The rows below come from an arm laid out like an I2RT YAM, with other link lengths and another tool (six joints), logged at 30 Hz.
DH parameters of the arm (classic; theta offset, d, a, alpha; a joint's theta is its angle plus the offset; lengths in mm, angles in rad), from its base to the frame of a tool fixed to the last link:
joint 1: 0 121.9 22.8 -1.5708
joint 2: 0 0 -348.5 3.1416
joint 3: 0.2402 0 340.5 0
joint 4: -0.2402 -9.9 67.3 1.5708
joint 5: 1.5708 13 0 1.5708
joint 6: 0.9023 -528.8 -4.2 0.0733
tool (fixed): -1.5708 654.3 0 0
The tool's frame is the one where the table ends.
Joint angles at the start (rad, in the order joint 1, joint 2, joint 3, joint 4, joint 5, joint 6):
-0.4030, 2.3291, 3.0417, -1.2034, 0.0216, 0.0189
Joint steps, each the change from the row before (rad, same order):
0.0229, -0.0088, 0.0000, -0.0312, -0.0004, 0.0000
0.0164, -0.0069, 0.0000, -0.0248, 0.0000, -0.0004
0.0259, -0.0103, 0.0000, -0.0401, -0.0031, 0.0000
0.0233, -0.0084, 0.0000, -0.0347, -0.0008, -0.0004
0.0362, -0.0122, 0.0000, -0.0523, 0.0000, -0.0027
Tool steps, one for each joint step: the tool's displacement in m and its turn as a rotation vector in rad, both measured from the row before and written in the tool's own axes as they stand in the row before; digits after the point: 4 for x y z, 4 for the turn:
-0.0128, -0.0064, -0.0064, -0.0044, -0.0297, -0.0119
-0.0092, -0.0042, -0.0049, -0.0048, -0.0220, -0.0093
-0.0151, -0.0063, -0.0074, -0.0072, -0.0380, -0.0146
-0.0135, -0.0053, -0.0061, -0.0074, -0.0320, -0.0141
-0.0207, -0.0078, -0.0092, -0.0118, -0.0477, -0.0250

